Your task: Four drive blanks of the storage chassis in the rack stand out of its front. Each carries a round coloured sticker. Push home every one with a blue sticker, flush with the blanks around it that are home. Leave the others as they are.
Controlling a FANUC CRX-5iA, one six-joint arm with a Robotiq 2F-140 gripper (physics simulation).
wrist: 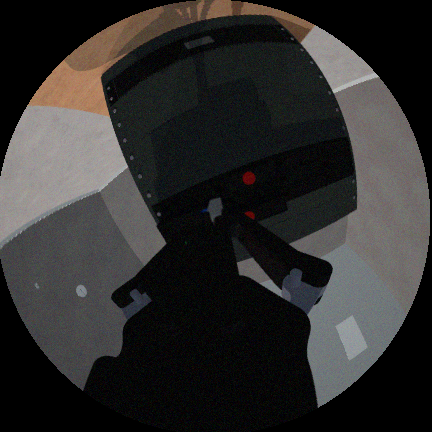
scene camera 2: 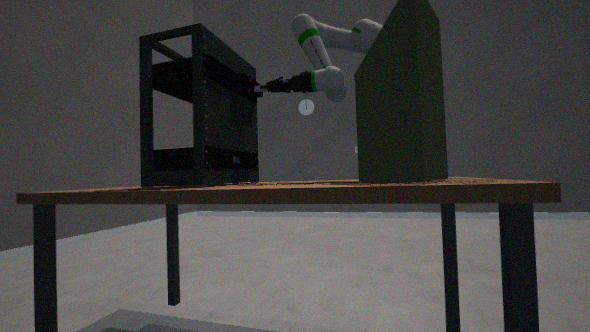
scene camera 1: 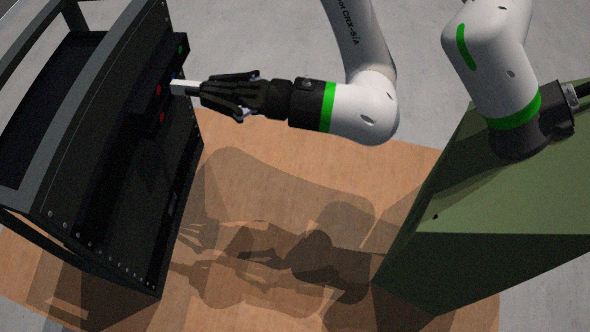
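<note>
The black storage chassis (scene camera 2: pixel 172 77) (wrist: pixel 325 160) sits high in the rack (scene camera 2: pixel 199 110). Two blanks with red stickers, upper in scene camera 1 (scene camera 1: pixel 158 90) and lower (scene camera 1: pixel 161 116), stand out of its front; the stickers also show in the wrist view. A blank with a green sticker (scene camera 1: pixel 180 49) (wrist: pixel 186 242) also stands out. The blue sticker (scene camera 1: pixel 173 76) (wrist: pixel 204 210) is mostly hidden by my fingertips. My gripper (scene camera 1: pixel 187 88) (scene camera 2: pixel 258 89) (wrist: pixel 216 206) is shut and empty, its pale tip at the blue-stickered blank. Contact and how far that blank stands out cannot be told.
The rack stands on the wooden table (scene camera 1: pixel 280 165) (scene camera 2: pixel 300 192). A green pedestal (scene camera 1: pixel 480 265) (scene camera 2: pixel 400 115) carries the arm at the other end. The green-stickered blank and the red-stickered blanks lie close to either side of my fingertips. Another black unit (scene camera 2: pixel 172 159) sits low in the rack.
</note>
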